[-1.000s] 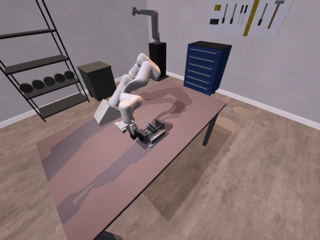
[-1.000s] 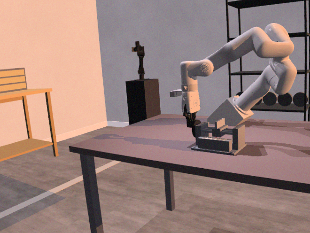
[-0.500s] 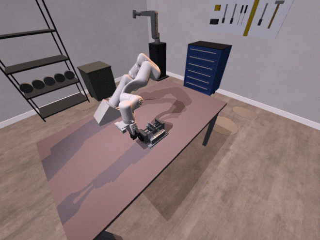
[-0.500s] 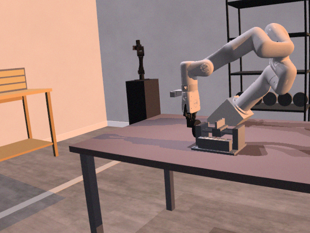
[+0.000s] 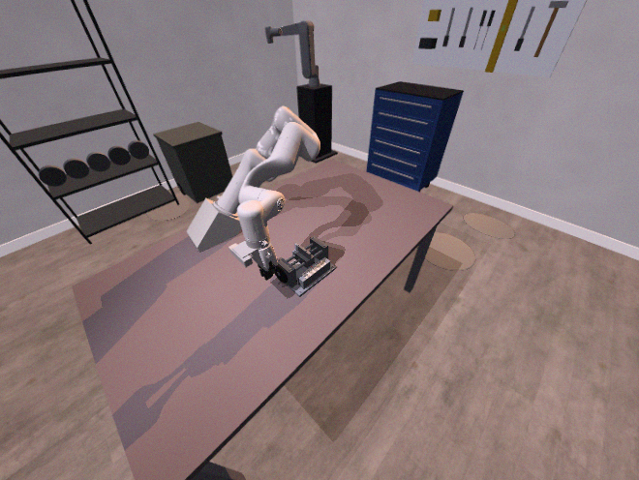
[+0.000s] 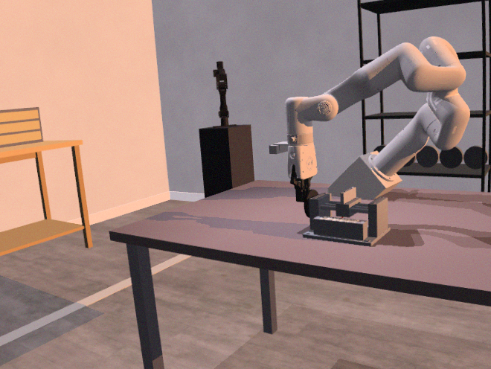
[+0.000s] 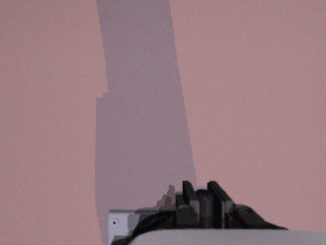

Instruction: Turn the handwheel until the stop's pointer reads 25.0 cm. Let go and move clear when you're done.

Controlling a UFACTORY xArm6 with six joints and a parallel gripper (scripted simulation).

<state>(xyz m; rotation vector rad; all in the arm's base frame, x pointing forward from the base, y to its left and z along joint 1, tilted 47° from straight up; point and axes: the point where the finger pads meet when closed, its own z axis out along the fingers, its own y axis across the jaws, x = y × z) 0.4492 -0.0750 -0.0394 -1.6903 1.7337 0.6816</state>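
Now: the black handwheel 10 mm ahead of my hand, 20 mm to the left of it and 10 mm below it. From my hand the other things lie so: sliding stop block 30 mm ahead, 160 mm to the left, 10 mm below.
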